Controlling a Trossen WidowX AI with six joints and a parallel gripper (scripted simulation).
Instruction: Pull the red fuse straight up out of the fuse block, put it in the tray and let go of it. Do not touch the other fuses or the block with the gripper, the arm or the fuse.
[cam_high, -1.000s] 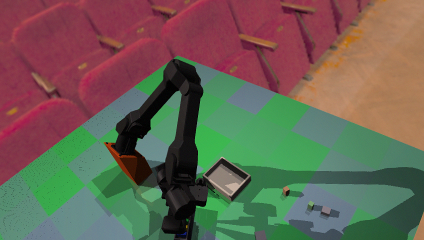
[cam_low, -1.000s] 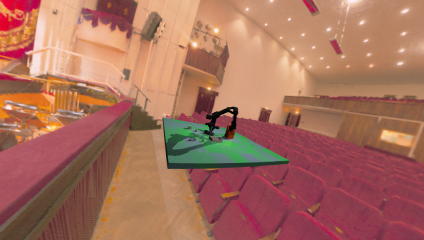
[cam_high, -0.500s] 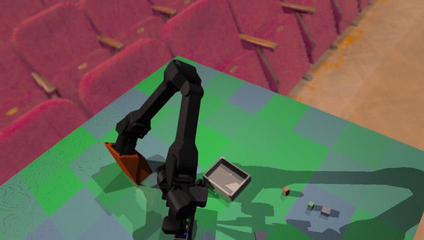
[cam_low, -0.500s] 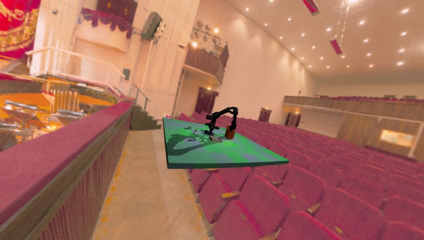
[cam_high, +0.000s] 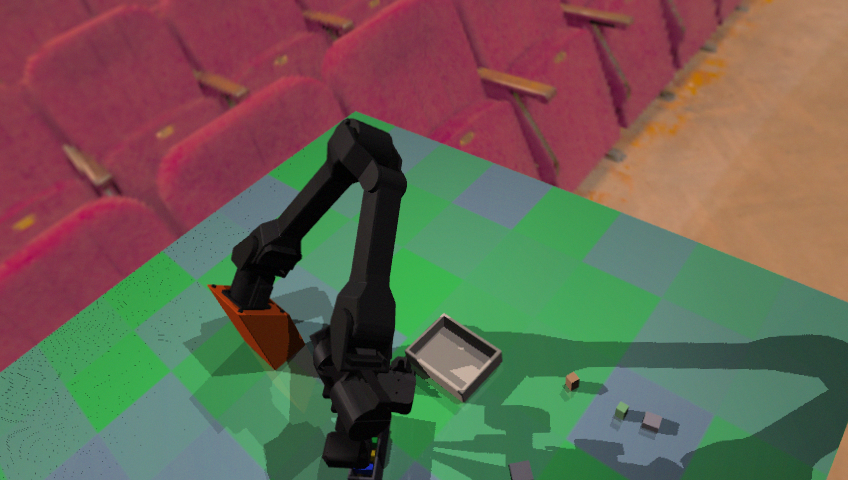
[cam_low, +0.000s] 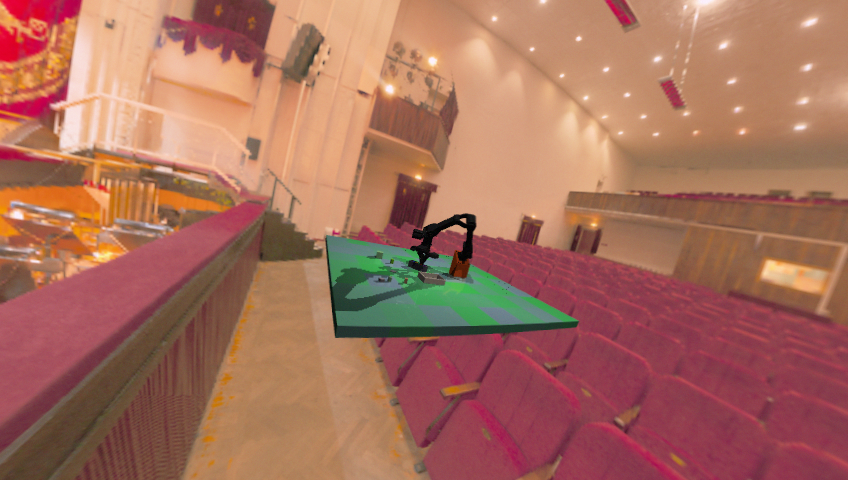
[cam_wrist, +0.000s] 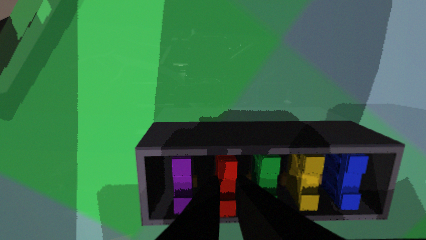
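The green fuse lies 2 cm to the right of my gripper tip, 1 cm below it and 1 cm ahead of it. The rest, counted from my gripper tip: red fuse (1 cm below); yellow fuse (3 cm to the right, 2 cm ahead, 1 cm below); purple fuse (2 cm to the left, 1 cm below, 1 cm behind).
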